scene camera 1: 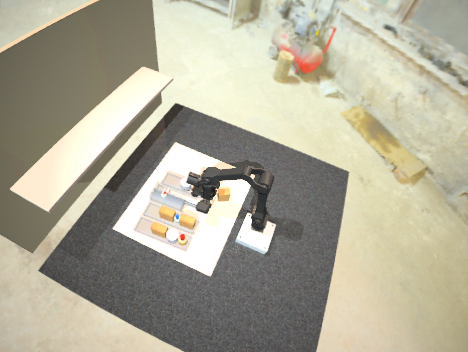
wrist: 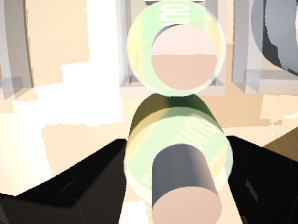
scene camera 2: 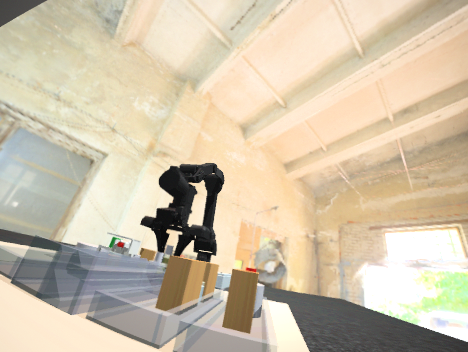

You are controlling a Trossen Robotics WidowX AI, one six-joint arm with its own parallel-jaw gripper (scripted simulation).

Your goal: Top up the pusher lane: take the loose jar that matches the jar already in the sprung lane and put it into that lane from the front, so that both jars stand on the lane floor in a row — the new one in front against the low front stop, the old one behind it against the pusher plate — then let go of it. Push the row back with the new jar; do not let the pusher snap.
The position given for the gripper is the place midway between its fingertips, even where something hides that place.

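Note:
A white board (scene camera 1: 210,235) and a long bench (scene camera 1: 48,181) are visible; the wrist view also has the board (wrist: 74,108), as well as a pale green jar (wrist: 177,157). A lane (scene camera 2: 66,277) is present. The gripper (scene camera 2: 166,260) is seen, and the wrist view likewise shows the gripper (wrist: 175,147).

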